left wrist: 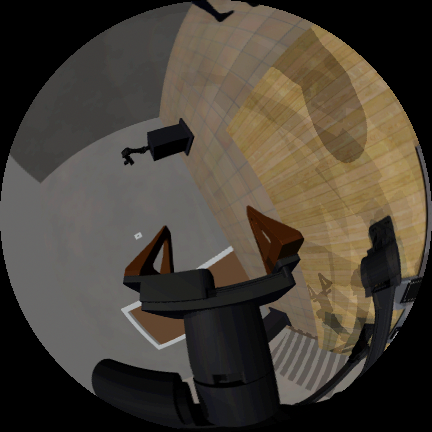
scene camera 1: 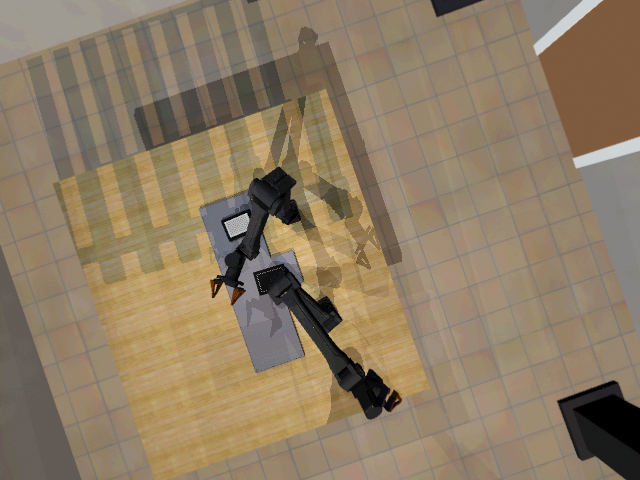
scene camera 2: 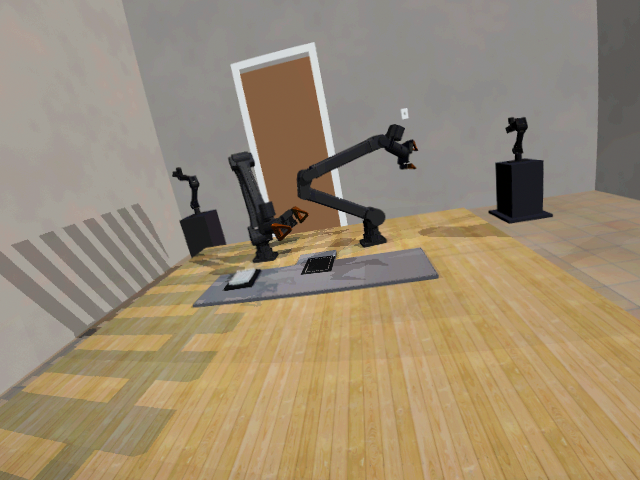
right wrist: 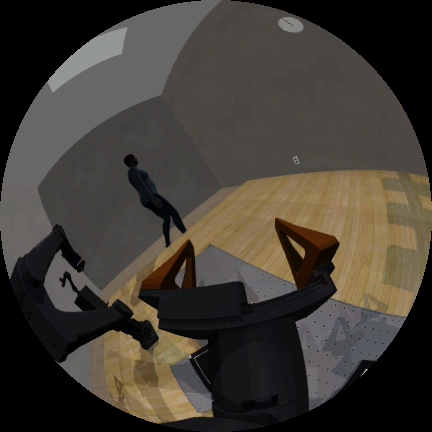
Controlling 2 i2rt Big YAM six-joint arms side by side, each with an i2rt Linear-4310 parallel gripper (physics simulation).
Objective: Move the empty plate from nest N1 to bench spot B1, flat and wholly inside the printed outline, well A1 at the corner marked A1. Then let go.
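Pixels of known places: left gripper, between the fingertips: (left wrist: pixel 205 219) (scene camera 1: pixel 391 391) (scene camera 2: pixel 416 159) (right wrist: pixel 76 264); right gripper, between the fingertips: (scene camera 1: pixel 222 301) (scene camera 2: pixel 299 220) (right wrist: pixel 232 233); left arm's base, origin of its link: (left wrist: pixel 383 237) (scene camera 1: pixel 325 309) (scene camera 2: pixel 373 242) (right wrist: pixel 147 334); right arm's base, origin of its link: (scene camera 1: pixel 290 212) (scene camera 2: pixel 265 258).
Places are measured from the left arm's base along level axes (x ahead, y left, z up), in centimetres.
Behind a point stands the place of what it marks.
The white plate (scene camera 1: pixel 237 225) {x 15.7, y -62.4, z 3.3 cm} (scene camera 2: pixel 244 277) {x 18.2, y -60.8, z 3.7 cm} lies in a black nest at one end of the grey board; a sliver of the plate (right wrist: pixel 365 372) shows at the lower edge of the right wrist view. Spot B1, a black square with a thin white outline (scene camera 1: pixel 262 282) {x 20.9, y -30.2, z 1.5 cm} (scene camera 2: pixel 318 264) {x 16.1, y -29.1, z 1.5 cm}, lies mid-board, partly under the left arm in scene camera 1. My right gripper (scene camera 1: pixel 223 300) {x 32.2, y -32.9, z 25.6 cm} (scene camera 2: pixel 291 223) {x 32.2, y -32.9, z 25.6 cm} (right wrist: pixel 232 233) {x 32.2, y -32.9, z 25.6 cm} is open and empty, raised over the board's long edge, apart from the plate. My left gripper (scene camera 1: pixel 395 400) {x -9.4, y 30.8, z 34.9 cm} (scene camera 2: pixel 414 156) {x -9.4, y 30.8, z 34.9 cm} (left wrist: pixel 205 219) {x -9.4, y 30.8, z 34.9 cm} is open and empty, high up by the table's corner. Marks N1 and A1 are too small to read.
The grey perforated board (scene camera 1: pixel 273 346) {x 33.9, y 1.8, z 1.3 cm} (scene camera 2: pixel 392 268) {x 36.2, y -2.9, z 1.3 cm} lies on the wooden table (scene camera 1: pixel 180 361) {x 81.0, y -17.4, z 0.0 cm} (scene camera 2: pixel 361 372) {x 82.5, y -26.8, z 0.0 cm}. The right arm (scene camera 1: pixel 255 227) {x 0.5, y -49.3, z 40.4 cm} passes close beside the plate. The left arm (scene camera 1: pixel 315 325) {x -0.3, y -9.3, z 45.1 cm} reaches away from B1. Shadows fall across the board. A person (right wrist: pixel 145 187) stands beyond the table.
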